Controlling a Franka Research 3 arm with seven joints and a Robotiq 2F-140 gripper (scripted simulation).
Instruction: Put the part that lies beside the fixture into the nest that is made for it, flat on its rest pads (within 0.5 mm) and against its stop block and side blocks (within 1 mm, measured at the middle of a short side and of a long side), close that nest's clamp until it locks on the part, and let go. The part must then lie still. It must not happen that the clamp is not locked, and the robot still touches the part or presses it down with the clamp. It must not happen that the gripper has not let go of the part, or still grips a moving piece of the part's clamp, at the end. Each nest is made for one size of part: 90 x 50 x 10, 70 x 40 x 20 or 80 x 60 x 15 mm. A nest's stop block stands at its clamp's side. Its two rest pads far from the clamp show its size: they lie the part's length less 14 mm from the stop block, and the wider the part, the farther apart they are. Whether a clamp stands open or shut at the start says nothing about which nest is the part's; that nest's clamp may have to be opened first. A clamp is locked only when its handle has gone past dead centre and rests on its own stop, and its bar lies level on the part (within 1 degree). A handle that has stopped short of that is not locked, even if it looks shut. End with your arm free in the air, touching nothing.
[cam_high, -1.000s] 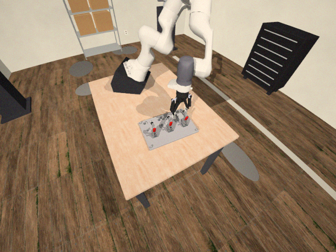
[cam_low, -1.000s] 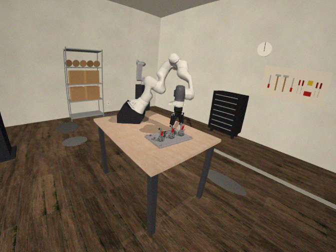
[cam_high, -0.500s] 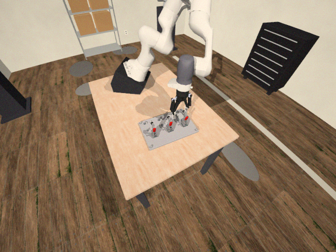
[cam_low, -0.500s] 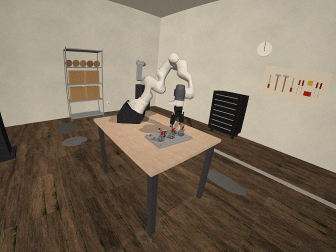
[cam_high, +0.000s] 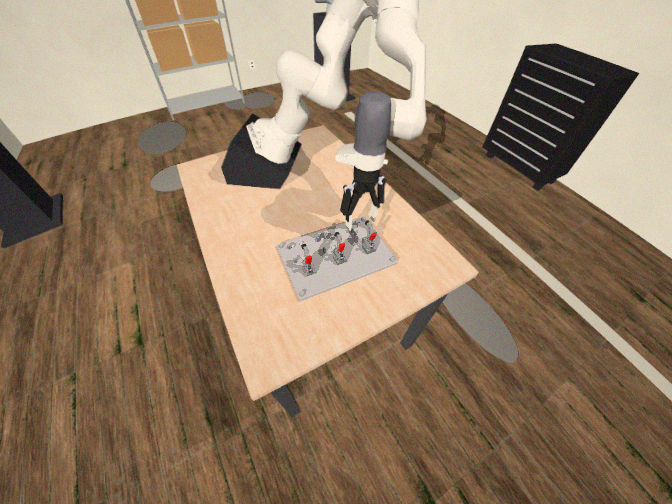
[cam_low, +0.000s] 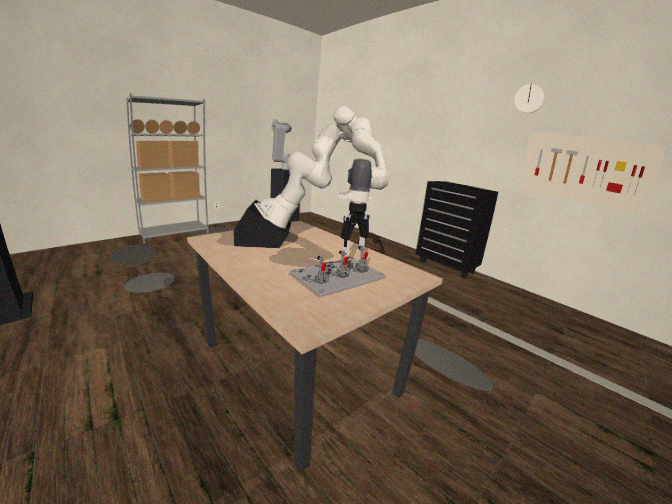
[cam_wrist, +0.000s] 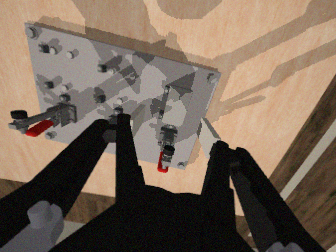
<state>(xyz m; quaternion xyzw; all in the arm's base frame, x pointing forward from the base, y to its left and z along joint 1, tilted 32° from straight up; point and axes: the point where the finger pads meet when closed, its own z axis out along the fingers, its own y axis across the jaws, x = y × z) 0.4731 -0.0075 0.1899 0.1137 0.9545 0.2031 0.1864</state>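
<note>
Right now my hand is 1 cm past the grey block, 1 cm to the right of it and 8 cm above it. Also, from my hand: plate 2 cm ahead, 11 cm to the right, 10 cm below.
</note>
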